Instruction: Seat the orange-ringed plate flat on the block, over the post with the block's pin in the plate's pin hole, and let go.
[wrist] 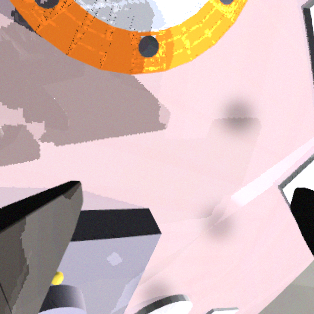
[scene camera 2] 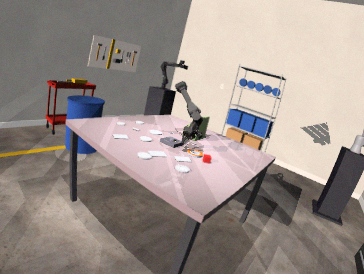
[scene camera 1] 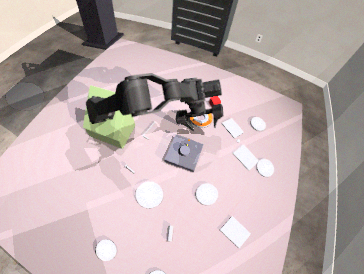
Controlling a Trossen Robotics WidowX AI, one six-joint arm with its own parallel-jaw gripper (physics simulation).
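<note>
The orange-ringed plate lies on the table, off the block; part of its rim with dark holes shows at the top of the wrist view. The grey block lies apart from it, its round post uncovered. The block's yellow pin stands beside the post. My gripper is open and empty, its fingers above the table near the plate. In the wrist view the left finger overlaps the block's image. The fingertips are too small to tell in scene camera 2.
A red cube is near the plate. A green faceted object stands beside the arm. White discs and white rectangular pieces lie around on the pink table.
</note>
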